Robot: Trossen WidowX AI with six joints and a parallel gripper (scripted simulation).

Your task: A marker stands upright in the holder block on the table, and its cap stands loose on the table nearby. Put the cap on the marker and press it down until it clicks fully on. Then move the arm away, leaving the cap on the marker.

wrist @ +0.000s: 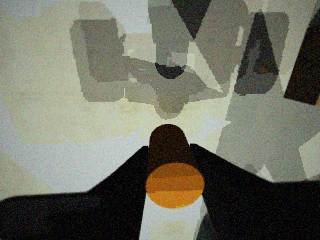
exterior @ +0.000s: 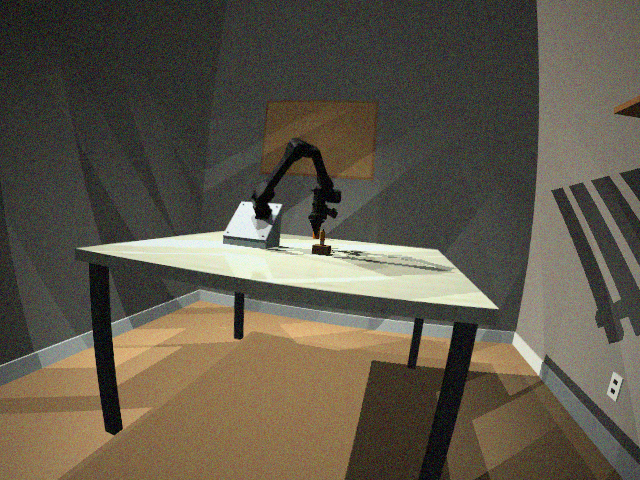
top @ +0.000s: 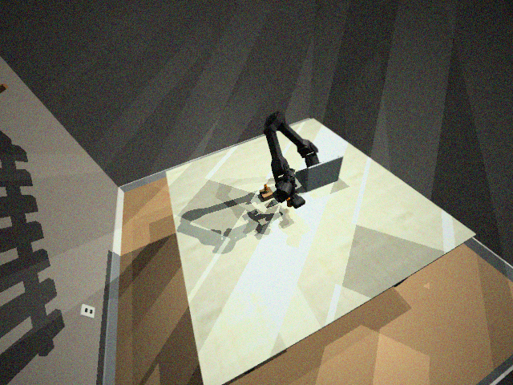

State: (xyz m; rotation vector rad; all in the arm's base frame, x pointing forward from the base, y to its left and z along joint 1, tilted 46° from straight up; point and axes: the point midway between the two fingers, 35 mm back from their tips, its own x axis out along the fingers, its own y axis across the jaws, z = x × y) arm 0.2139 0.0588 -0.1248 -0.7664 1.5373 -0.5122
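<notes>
My gripper tip is now 80 mm short of the holder block, 150 mm to the left of it and 40 mm above it. Also, from my gripper tip: orange cap (10 mm above).
</notes>
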